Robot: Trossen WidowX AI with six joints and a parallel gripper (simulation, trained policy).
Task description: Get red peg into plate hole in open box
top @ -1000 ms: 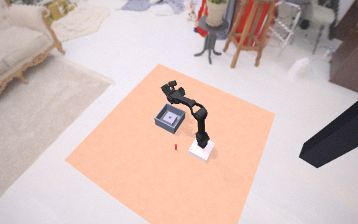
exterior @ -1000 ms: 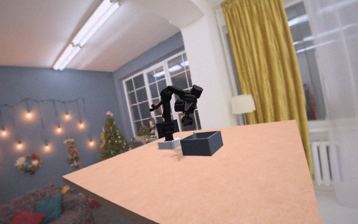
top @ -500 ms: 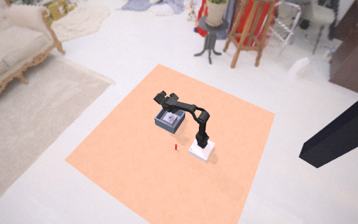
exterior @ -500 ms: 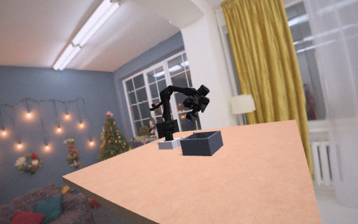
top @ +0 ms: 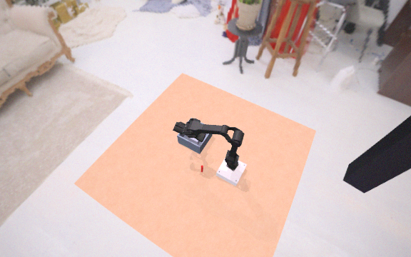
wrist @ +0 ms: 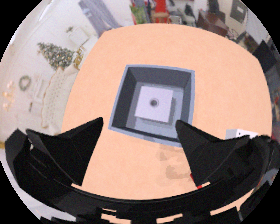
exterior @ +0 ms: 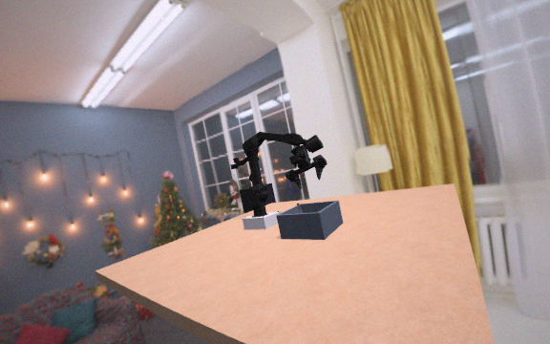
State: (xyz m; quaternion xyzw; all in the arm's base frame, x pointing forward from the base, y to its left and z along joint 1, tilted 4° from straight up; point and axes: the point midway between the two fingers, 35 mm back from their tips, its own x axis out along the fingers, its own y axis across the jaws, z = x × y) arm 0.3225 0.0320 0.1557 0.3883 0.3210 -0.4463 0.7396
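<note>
Now: the red peg 19 cm behind my gripper tip, 12 cm to the left of it and 14 cm below it. From my gripper tip the other things lie so: pale plate (1 cm ahead, 6 cm to the right, 14 cm below); then grey box (1 cm ahead, 6 cm to the right, 16 cm below).
</note>
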